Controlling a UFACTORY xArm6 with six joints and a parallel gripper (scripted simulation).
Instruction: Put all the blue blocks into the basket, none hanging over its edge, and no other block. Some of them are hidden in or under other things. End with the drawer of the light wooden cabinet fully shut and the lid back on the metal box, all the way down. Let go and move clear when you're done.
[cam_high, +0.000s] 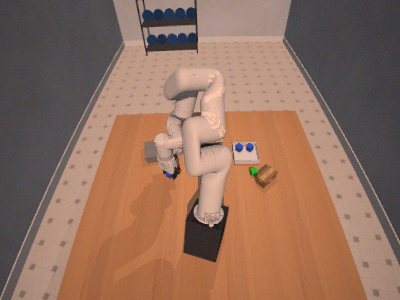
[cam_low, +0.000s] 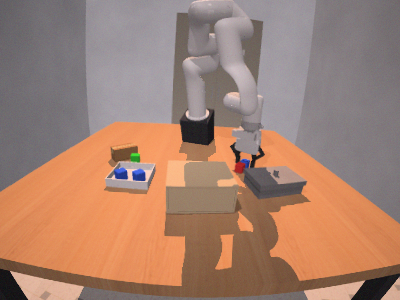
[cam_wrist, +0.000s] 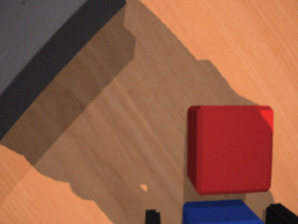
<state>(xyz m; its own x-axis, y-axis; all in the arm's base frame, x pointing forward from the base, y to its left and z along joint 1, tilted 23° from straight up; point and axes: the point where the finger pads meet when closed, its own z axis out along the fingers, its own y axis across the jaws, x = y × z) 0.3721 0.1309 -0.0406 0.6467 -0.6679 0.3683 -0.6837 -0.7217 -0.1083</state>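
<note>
The red block lies 3 cm ahead of my hand and 4 cm to the right of it. The rest, counted from my hand: grey metal box: 18 cm ahead, 3 cm to the left; then drawer: 17 cm ahead, 25 cm to the right, 2 cm above; then light wooden cabinet: 19 cm ahead, 25 cm to the right, 2 cm above.
</note>
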